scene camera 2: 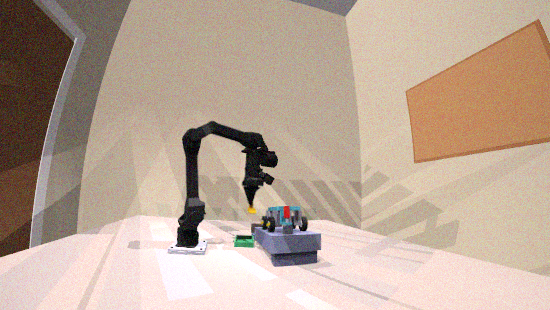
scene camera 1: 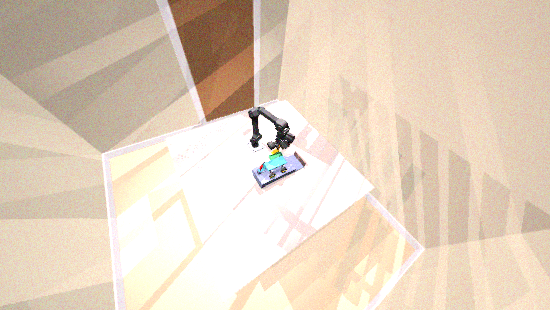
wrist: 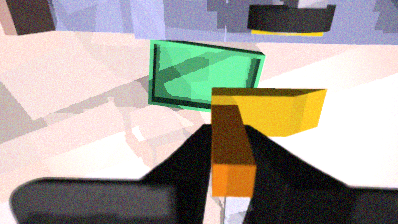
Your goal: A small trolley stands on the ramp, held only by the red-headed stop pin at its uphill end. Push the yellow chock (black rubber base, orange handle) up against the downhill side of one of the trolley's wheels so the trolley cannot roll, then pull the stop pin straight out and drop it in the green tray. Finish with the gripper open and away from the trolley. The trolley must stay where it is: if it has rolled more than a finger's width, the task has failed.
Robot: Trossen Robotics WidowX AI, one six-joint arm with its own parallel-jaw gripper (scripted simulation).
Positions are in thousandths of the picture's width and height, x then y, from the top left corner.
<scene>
My gripper (wrist: 567,592) holds a yellow chock (wrist: 695,502). Also in view: a green tray (wrist: 466,333).
</scene>
